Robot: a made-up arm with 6 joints.
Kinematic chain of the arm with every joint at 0, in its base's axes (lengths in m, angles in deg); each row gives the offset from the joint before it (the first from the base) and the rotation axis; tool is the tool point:
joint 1: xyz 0 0 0.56 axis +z
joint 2: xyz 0 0 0 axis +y
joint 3: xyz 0 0 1.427 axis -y
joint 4: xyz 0 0 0 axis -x
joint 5: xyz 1.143 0 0 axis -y
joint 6: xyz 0 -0.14 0 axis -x
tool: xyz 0 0 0
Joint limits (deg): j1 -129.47..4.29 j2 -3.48..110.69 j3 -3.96..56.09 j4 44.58..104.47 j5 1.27..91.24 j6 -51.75..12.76
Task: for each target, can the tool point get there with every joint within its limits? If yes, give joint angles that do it. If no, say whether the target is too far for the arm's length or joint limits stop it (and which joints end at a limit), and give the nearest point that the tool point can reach.
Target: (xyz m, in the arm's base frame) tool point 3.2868 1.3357 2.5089
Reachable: no: too far | nearest point 2.1626 0.1973 1.8129 | short by 1.745 m
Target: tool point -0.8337 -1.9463 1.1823
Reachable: yes | joints -112.33 46.01 20.52 76.90 66.39 6.35
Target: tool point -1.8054 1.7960 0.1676
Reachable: no: joint limits stop it (at a limit: joint 1, joint 2, joint 3, joint 4) | nearest point -0.6793 -0.6681 -1.0240 | short by 2.960 m
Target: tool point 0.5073 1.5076 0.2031
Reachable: no: joint limits stop it (at a limit: joint 1, joint 3, joint 4) | nearest point 1.6184 0.1565 -0.3778 | short by 1.843 m
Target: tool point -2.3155 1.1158 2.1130
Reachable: no: too far | nearest point -0.7391 -0.7406 2.1925 | short by 2.437 m
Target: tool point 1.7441 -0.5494 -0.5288
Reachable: yes | joints -16.42 90.40 14.03 75.94 33.45 -27.19
